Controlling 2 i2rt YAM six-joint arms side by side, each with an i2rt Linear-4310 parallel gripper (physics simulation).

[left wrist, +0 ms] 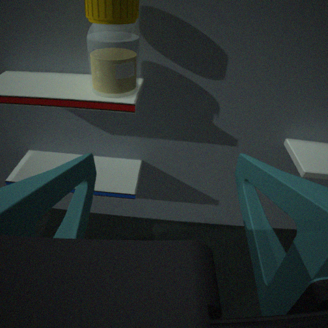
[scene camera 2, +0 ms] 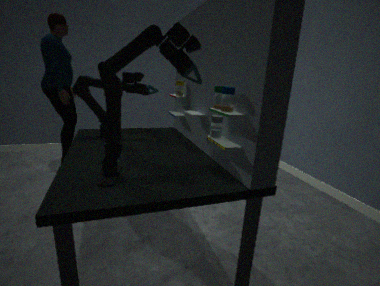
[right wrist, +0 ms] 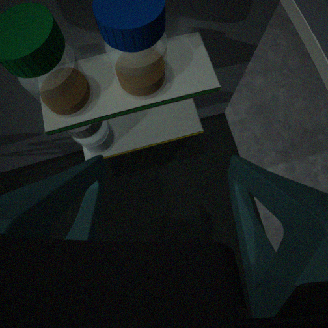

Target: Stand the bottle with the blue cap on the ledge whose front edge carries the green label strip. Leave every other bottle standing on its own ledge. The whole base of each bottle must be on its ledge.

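Places are measured from the left arm's base along level axes (x back, y right, z up), in millimetres.
Pixels of known places: left gripper, between the fingertips: (scene camera 2: 156,90); right gripper, between the fingertips: (scene camera 2: 200,83); left arm's base, origin of its link: (scene camera 2: 105,138); right arm's base, origin of its link: (scene camera 2: 110,176).
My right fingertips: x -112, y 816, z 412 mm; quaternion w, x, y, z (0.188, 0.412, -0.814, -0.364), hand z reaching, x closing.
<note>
For each thing: its top centre in the pictures, then the offset to it from my right fingertips. Level surfaces: height alone.
- blue-capped bottle, centre of its top: (scene camera 2: 228,87) dx -119, dy +51, dz -12 mm
- green-strip ledge, centre of its top: (scene camera 2: 225,111) dx -131, dy +37, dz -116 mm
- green-capped bottle, centre of its top: (scene camera 2: 220,86) dx -151, dy -27, dz -12 mm
- yellow-strip ledge, centre of its top: (scene camera 2: 223,141) dx -131, dy +37, dz -256 mm
- yellow-capped bottle, centre of its top: (scene camera 2: 179,81) dx -385, dy -648, dz -12 mm
- blue-strip ledge, centre of its top: (scene camera 2: 176,113) dx -412, dy -712, dz -256 mm
- white ledge, centre of its top: (scene camera 2: 194,112) dx -272, dy -338, dz -186 mm
- dark table, height of its surface: dz -412 mm
The blue-capped bottle (scene camera 2: 228,91) (right wrist: 131,27) stands upright on the green-strip ledge (scene camera 2: 234,114) (right wrist: 192,65); in the right wrist view its base looks inside the ledge's edges. The green-capped bottle (scene camera 2: 218,90) (right wrist: 31,42) stands beside it, near the ledge's left end. A bottle (scene camera 2: 216,125) (right wrist: 100,139) stands on the yellow-strip ledge (scene camera 2: 229,144) (right wrist: 160,122) below, its top hidden in the right wrist view. The yellow-capped bottle (scene camera 2: 180,88) (left wrist: 113,60) stands on the red-strip ledge (left wrist: 45,85). My right gripper (scene camera 2: 198,81) (right wrist: 166,164) is open and empty, apart from the bottles. My left gripper (scene camera 2: 154,90) (left wrist: 165,163) is open and empty.
A blue-strip ledge (scene camera 2: 176,114) (left wrist: 116,172) lies below the red-strip one. Another white ledge (scene camera 2: 195,113) (left wrist: 315,159) is to its right. The ledges are on an upright panel beside the dark table (scene camera 2: 150,170). A person (scene camera 2: 56,67) stands behind at the left.
</note>
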